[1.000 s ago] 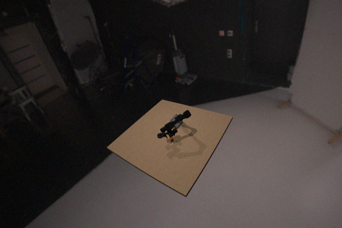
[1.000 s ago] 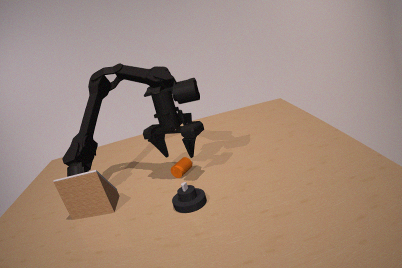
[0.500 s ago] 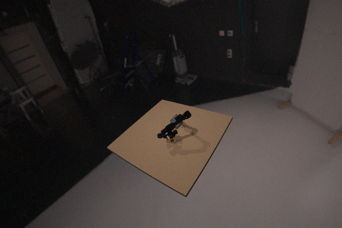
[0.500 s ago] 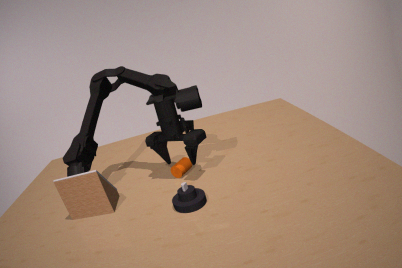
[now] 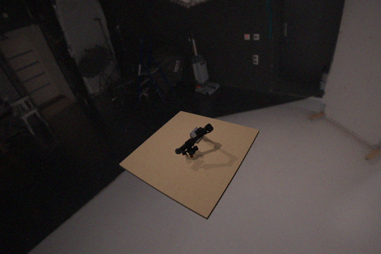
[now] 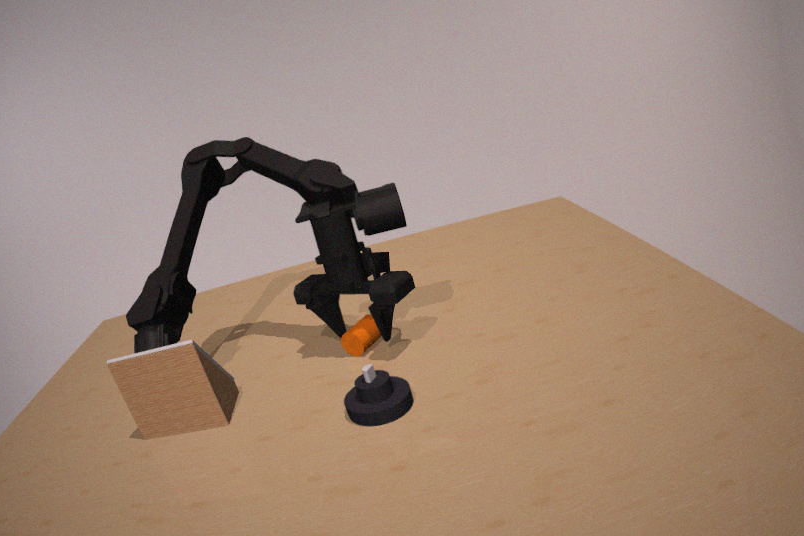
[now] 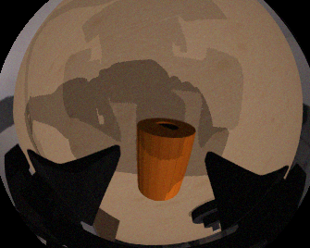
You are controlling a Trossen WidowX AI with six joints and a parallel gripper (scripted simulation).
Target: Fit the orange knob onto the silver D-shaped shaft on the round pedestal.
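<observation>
My gripper tip is now 10 mm to the left of the orange knob, 10 mm below it and 10 mm past it. Round my gripper tip: black round pedestal: 180 mm to the right, 30 mm ahead, 20 mm above.
</observation>
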